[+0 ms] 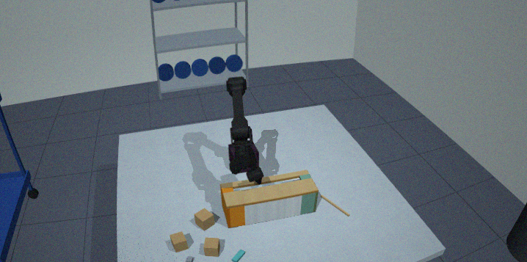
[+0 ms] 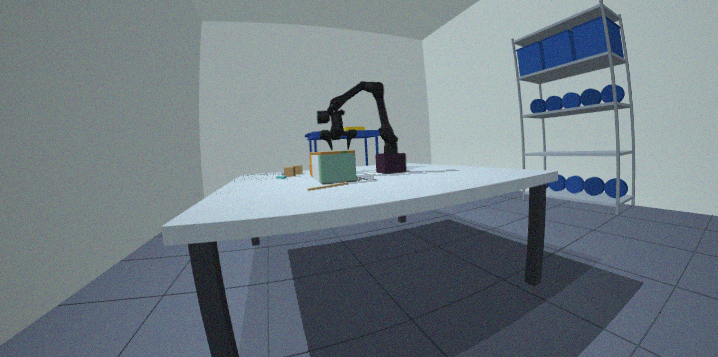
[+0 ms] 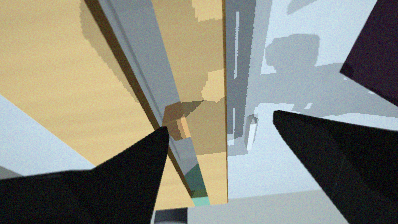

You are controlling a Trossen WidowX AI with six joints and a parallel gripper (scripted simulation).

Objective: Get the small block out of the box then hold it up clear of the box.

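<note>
Now: gripper tip 50 mm above the tan block, 40 mm to the right of it and 40 mm short of it. The rest, counted from my gripper tip: thin wooden stick (310 mm to the left, 140 mm ahead, 130 mm below); box (70 mm below, 30 mm to the left, 30 mm ahead); teal piece (290 mm ahead, 170 mm to the right, 130 mm below).
</note>
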